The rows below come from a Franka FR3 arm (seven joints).
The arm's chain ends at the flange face. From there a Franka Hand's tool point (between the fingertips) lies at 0.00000 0.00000 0.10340 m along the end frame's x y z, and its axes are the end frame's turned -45 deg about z.
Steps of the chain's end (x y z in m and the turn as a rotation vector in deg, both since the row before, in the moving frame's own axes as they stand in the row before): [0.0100 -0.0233 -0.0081 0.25 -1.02 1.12]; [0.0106 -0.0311 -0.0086 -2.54 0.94 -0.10]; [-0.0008 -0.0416 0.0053 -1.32 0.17 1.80]
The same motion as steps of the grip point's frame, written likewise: [0.0226 -0.0110 -0.0081 0.90 -0.54 1.12]; [0.0274 -0.0101 -0.0087 -2.46 -1.13 -0.10]; [0.0274 -0.0281 0.0053 -1.05 -0.81 1.80]
